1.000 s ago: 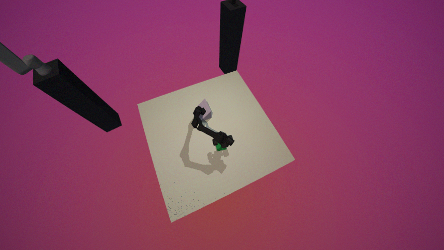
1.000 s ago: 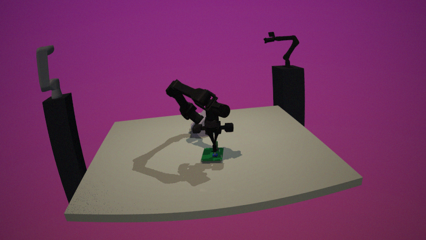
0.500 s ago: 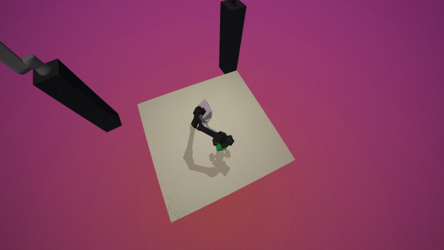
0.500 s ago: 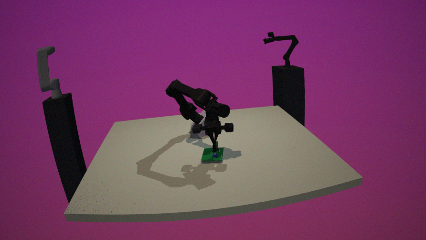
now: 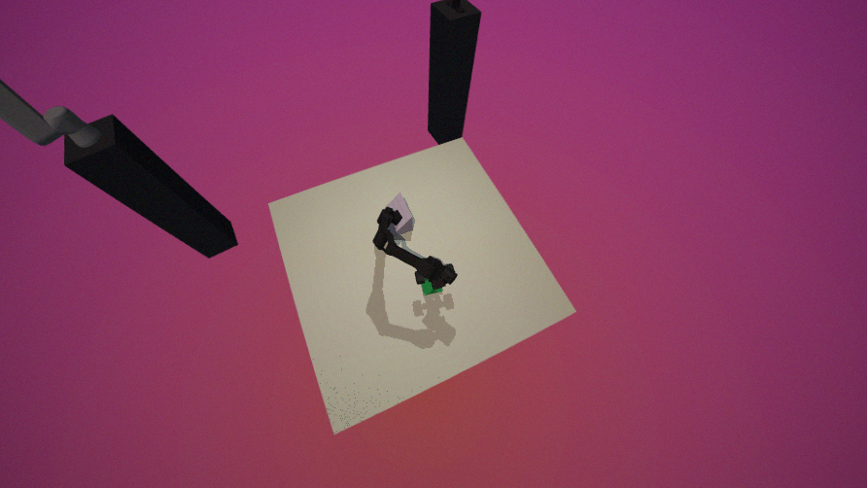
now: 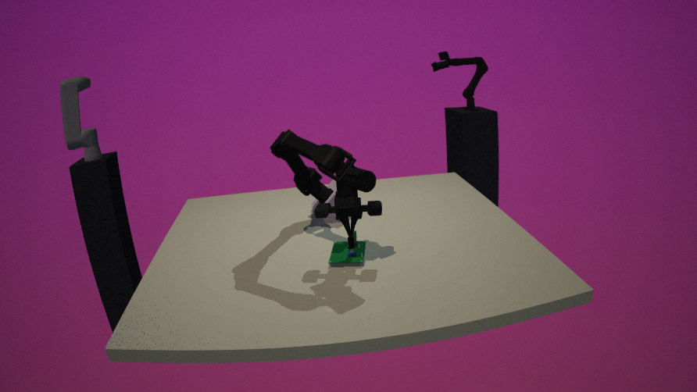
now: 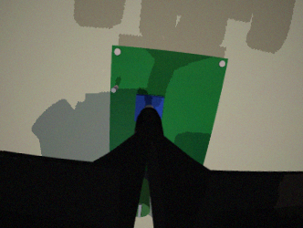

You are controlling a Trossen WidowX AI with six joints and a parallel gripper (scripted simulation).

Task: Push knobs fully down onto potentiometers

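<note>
Right now my gripper tip is 8 cm past the green knob, 3 cm above it and 2 cm to the right of it.
</note>
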